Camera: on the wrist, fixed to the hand. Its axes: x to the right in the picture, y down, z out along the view.
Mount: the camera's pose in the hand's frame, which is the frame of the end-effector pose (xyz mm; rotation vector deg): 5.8 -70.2 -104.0 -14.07 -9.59 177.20
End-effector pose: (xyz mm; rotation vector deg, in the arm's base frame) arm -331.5 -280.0 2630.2 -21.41 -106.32 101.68
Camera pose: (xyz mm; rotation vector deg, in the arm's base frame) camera -267.0 -196.9 2698.8 86.01 -7.60 -29.78
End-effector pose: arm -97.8 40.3 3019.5 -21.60 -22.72 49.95
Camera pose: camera 1.7 -12.5 2963.9 34.14 -13.80 -124.45
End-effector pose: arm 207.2 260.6 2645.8 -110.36 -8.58 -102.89
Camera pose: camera 85.3 276.0 2671.7 -16.22 98.43 35.90
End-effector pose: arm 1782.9 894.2 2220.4 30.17 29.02 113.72
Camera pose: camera 1772.3 916.3 2097.2 -26.85 37.60 -62.93
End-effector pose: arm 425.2 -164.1 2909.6 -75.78 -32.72 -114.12
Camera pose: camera 306.9 -188.2 2874.7 -37.35 68.94 41.93
